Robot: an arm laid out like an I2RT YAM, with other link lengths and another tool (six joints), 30 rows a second.
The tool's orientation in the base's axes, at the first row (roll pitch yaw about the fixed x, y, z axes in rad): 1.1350 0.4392 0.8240
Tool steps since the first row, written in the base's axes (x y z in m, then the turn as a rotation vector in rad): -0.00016 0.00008 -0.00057 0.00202 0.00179 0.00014; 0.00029 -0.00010 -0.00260 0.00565 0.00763 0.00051; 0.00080 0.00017 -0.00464 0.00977 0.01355 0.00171; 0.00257 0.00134 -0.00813 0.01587 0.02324 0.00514; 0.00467 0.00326 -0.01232 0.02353 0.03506 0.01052; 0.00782 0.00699 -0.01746 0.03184 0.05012 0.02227; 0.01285 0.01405 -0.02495 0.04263 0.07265 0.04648; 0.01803 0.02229 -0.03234 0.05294 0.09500 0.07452; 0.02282 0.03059 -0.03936 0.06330 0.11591 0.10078; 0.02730 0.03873 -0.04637 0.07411 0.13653 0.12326; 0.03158 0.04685 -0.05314 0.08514 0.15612 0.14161
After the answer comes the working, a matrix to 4 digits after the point.
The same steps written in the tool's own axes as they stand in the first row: 0.00020 -0.00041 -0.00038 0.00237 0.00104 0.00078; 0.00122 -0.00220 -0.00072 0.00832 0.00449 0.00095; 0.00258 -0.00375 -0.00123 0.01428 0.00865 0.00179; 0.00593 -0.00603 -0.00173 0.02301 0.01669 0.00321; 0.01028 -0.00848 -0.00261 0.03328 0.02748 0.00557; 0.01688 -0.01072 -0.00390 0.04340 0.04530 0.00931; 0.02784 -0.01308 -0.00622 0.05470 0.07748 0.01615; 0.03964 -0.01470 -0.00895 0.06396 0.11272 0.02416; 0.05109 -0.01596 -0.01188 0.07305 0.14568 0.03223; 0.06223 -0.01729 -0.01497 0.08384 0.17535 0.03934; 0.07313 -0.01843 -0.01812 0.09583 0.20104 0.04555
The tool's axes in the first row as the columns of a matrix, in the base's axes (rounded; the answer above uses it unrounded):
0.6148 -0.0479 0.7872
0.6642 0.5696 -0.4841
-0.4252 0.8205 0.3821

